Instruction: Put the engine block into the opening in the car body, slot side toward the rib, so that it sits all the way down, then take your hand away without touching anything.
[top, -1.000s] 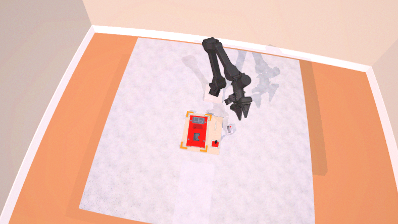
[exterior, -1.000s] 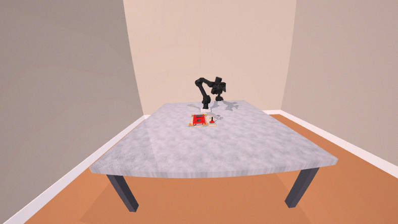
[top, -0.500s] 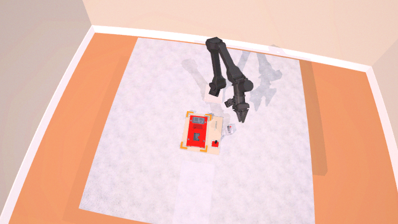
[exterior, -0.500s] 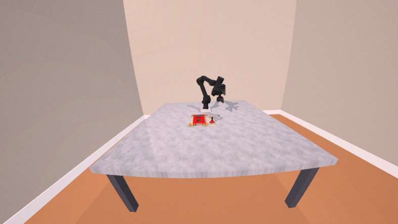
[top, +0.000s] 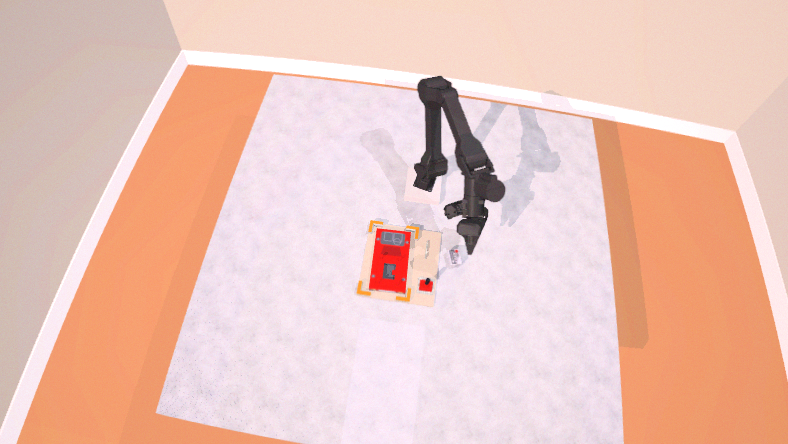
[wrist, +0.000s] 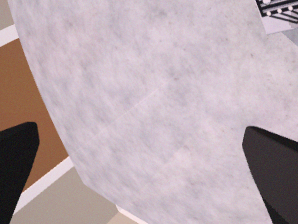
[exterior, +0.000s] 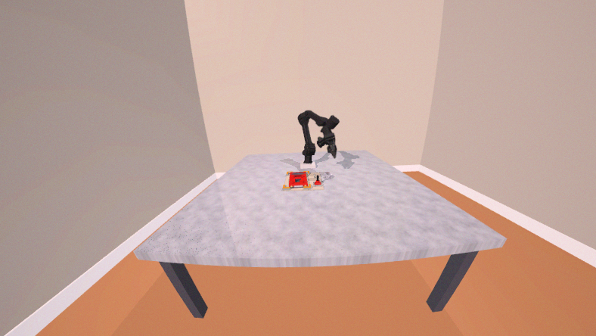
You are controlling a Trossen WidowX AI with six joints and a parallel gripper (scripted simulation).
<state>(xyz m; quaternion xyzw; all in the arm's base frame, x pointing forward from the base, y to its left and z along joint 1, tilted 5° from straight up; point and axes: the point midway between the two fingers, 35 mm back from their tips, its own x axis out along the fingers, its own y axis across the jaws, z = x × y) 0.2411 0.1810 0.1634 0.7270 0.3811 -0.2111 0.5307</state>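
Now: the engine block 150 mm below my gripper tip, 40 mm to the right of it and 30 mm behind it.
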